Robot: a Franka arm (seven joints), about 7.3 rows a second.
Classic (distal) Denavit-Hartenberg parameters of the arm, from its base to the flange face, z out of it. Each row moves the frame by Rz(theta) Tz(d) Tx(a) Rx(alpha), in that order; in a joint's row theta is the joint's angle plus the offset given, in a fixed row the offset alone. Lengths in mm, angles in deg.
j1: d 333  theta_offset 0  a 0  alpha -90
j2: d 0  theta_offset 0  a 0  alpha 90
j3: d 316  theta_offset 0  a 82.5  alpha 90
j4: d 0  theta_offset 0  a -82.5  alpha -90
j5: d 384  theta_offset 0  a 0  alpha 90
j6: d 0  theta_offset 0  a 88  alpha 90
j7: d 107  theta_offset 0  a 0  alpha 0
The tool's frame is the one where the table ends.
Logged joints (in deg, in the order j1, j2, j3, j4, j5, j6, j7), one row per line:
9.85, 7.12, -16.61, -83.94, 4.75, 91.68, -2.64
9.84, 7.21, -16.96, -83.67, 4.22, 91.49, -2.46
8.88, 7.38, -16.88, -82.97, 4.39, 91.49, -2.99
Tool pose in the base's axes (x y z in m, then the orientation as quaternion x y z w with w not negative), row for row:
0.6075, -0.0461, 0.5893, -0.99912, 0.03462, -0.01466, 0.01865
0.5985, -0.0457, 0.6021, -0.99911, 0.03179, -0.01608, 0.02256
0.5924, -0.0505, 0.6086, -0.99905, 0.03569, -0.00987, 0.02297
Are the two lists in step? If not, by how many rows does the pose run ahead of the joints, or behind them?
The pose runs 2 rows behind the joints: the pose in row i belongs to the joints in row i - 2.
